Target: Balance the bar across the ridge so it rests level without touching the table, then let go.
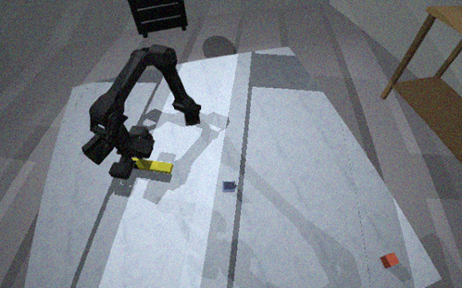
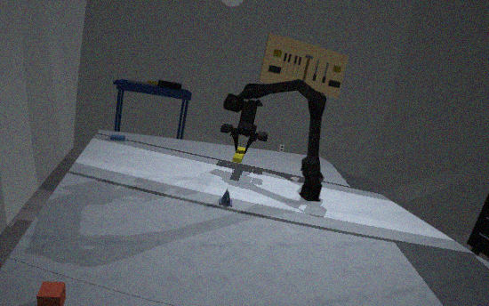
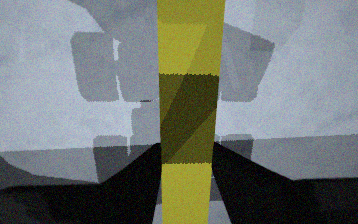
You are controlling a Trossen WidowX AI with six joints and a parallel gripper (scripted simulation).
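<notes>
Right now the yellow bar is 3 cm to the left of my gripper tip and 1 cm ahead of it. From my gripper tip the other things lie so: blue block (50 cm ahead, 29 cm to the right, 8 cm below); red cube (71 cm to the left, 50 cm ahead, 7 cm below).
</notes>
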